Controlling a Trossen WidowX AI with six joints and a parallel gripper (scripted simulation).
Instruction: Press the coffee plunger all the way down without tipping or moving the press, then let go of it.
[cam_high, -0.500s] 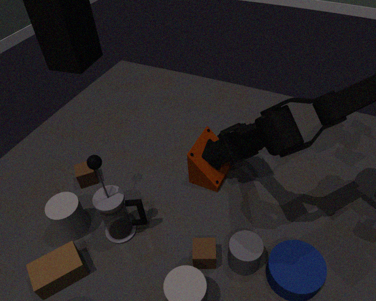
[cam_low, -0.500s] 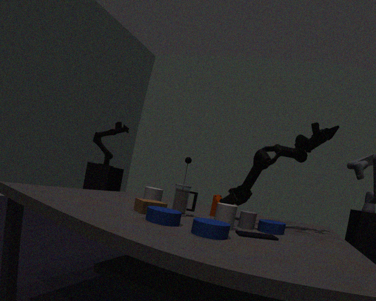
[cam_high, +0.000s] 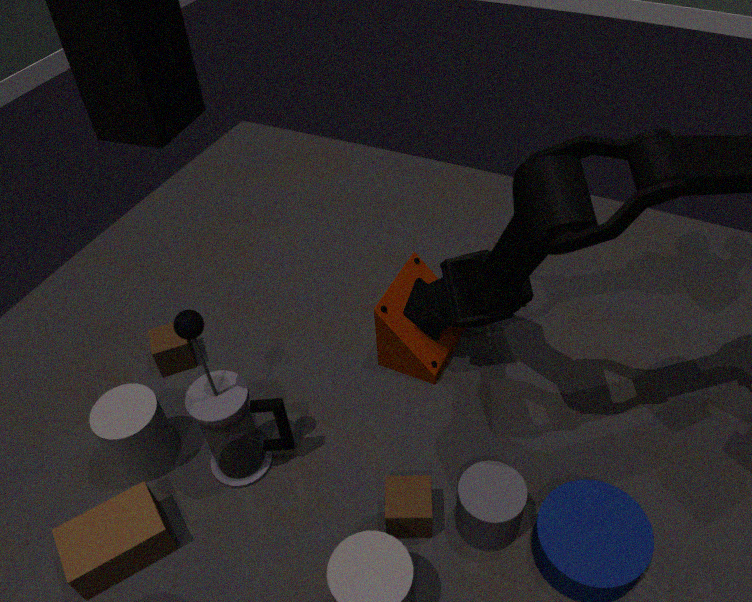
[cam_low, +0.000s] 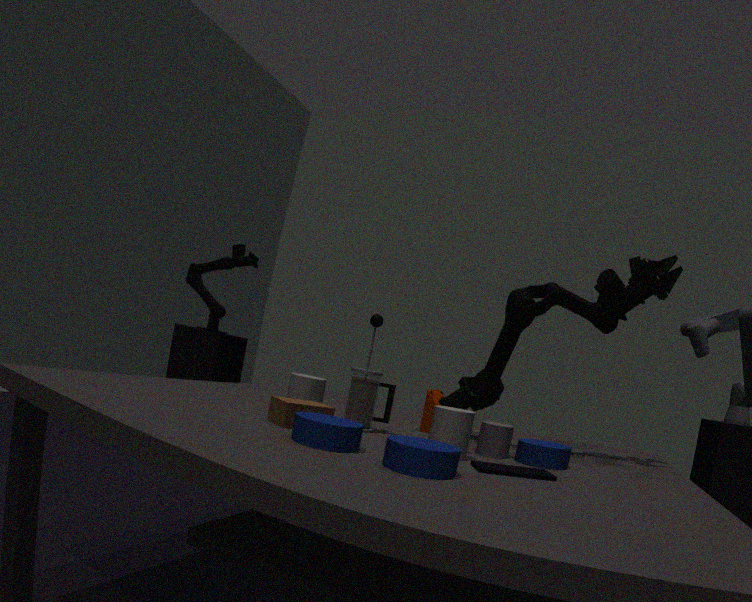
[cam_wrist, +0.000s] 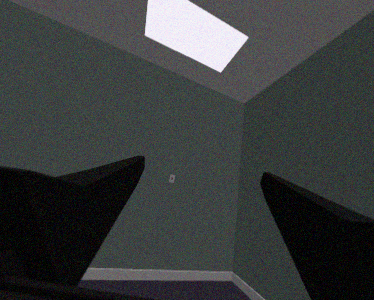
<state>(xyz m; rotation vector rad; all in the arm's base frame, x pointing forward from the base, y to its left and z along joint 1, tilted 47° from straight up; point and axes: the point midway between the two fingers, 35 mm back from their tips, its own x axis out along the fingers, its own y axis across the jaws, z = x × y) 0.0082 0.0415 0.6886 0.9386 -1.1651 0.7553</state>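
The coffee press lies 170 mm ahead of my gripper tip, 690 mm to the right of it and 410 mm below it.
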